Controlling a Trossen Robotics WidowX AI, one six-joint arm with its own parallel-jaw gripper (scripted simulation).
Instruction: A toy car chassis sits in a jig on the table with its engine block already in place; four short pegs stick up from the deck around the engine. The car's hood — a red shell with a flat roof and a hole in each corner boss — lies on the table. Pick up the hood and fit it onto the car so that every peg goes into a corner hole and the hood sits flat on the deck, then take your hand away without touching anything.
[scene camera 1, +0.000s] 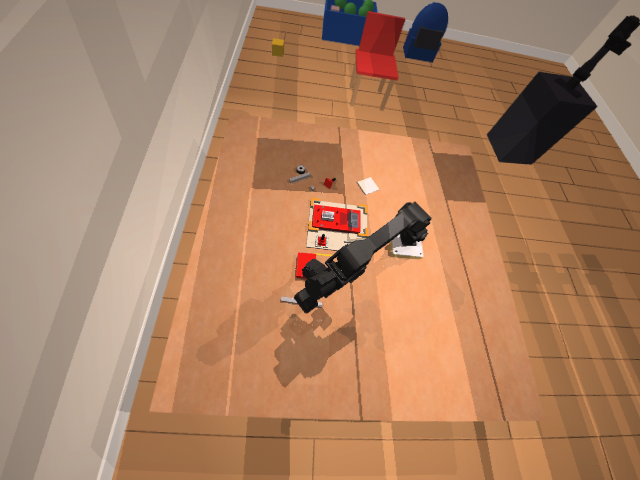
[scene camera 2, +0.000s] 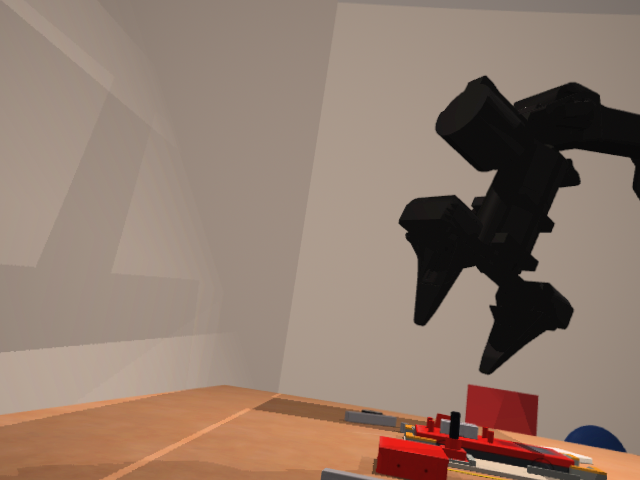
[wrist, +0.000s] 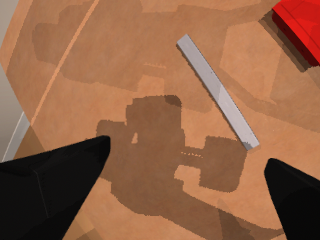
The gripper (scene camera 2: 452, 349) is open, with nothing in its grasp. Also in view: a grey bar (wrist: 194, 56).
The gripper also shows in the wrist view (wrist: 188, 155).
